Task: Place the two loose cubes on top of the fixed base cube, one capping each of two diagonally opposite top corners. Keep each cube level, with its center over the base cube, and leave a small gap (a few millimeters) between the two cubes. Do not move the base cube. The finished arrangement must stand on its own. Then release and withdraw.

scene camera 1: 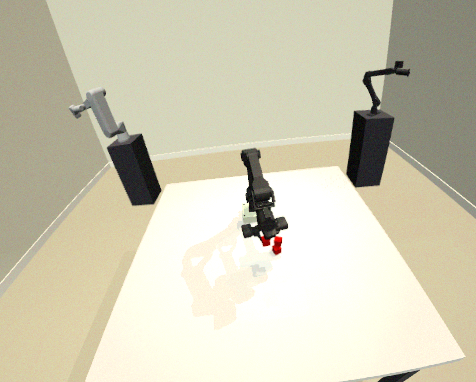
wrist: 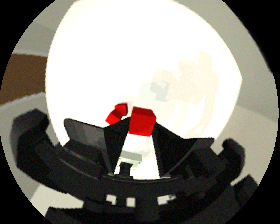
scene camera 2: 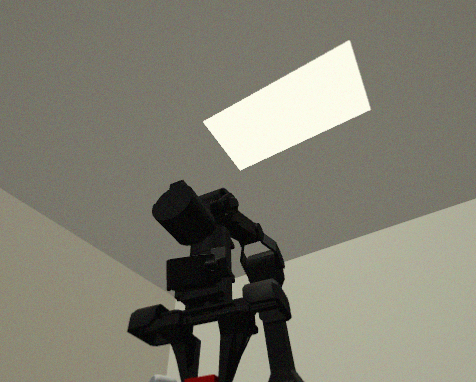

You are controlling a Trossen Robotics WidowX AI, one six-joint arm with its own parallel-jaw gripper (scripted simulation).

Note:
My gripper (wrist: 141,121) holds a red cube.

